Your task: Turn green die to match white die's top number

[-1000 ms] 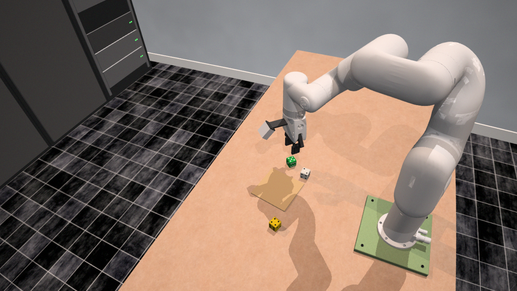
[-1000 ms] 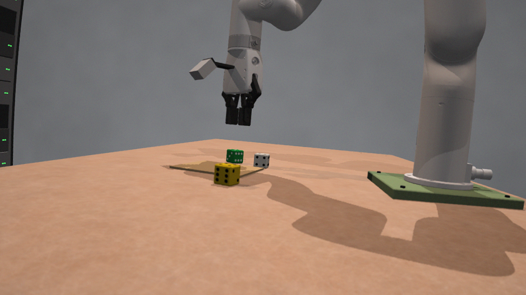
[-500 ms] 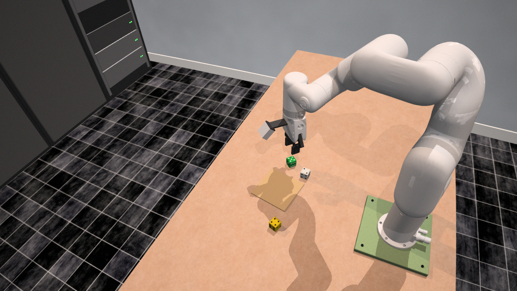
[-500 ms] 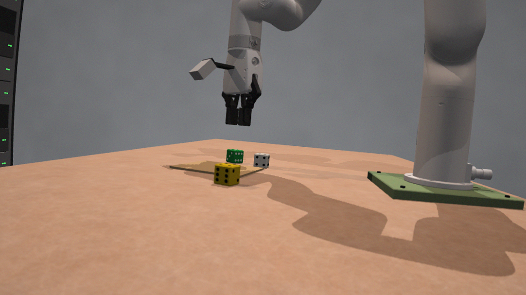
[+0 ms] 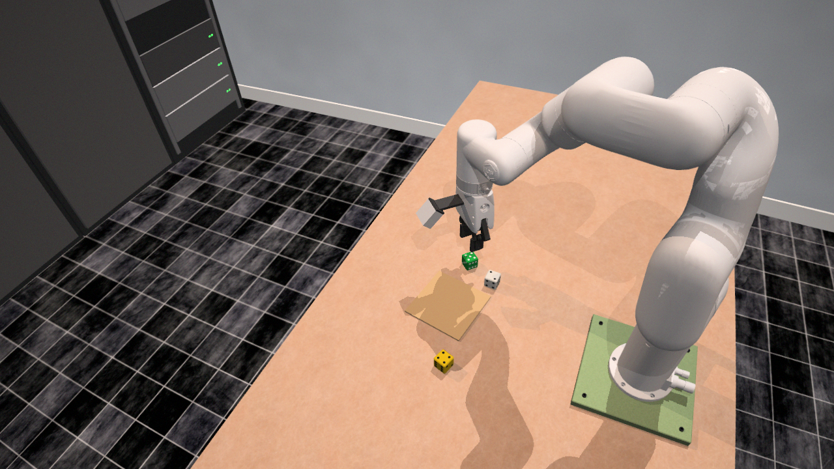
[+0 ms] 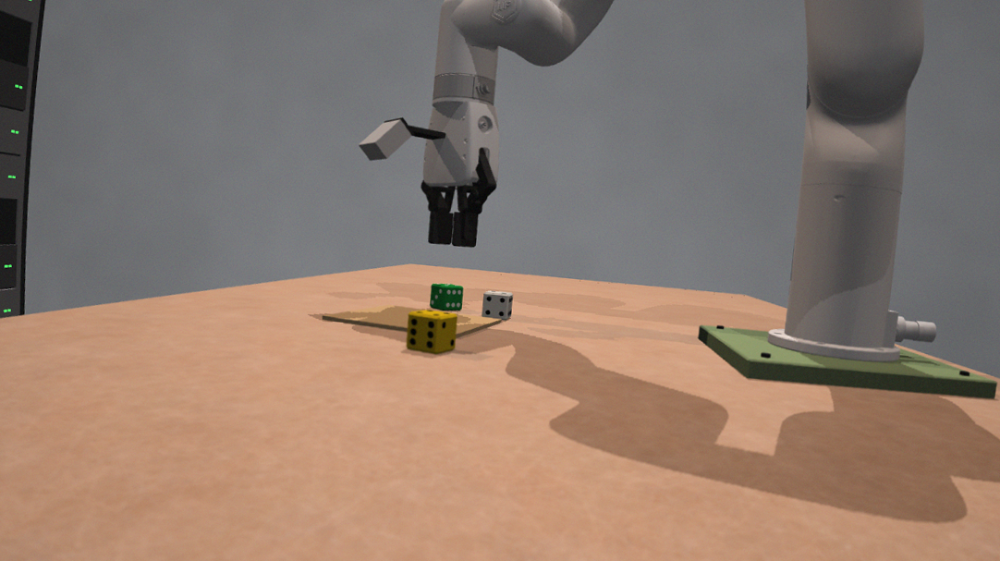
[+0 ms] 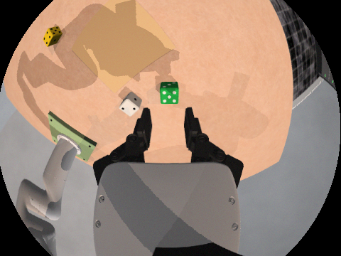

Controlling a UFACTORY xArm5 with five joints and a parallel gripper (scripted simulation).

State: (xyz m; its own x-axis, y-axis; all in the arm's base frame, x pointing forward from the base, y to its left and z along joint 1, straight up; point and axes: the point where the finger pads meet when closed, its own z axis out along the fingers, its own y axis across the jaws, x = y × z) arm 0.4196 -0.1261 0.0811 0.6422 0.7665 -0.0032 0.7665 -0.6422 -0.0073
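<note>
The green die is 80 mm below my hand. Round my hand: tan mat (130 mm to the left, 100 mm below); then white die (80 mm below, 70 mm behind, 30 mm to the left); then yellow die (270 mm to the left, 80 mm below, 60 mm behind).
</note>
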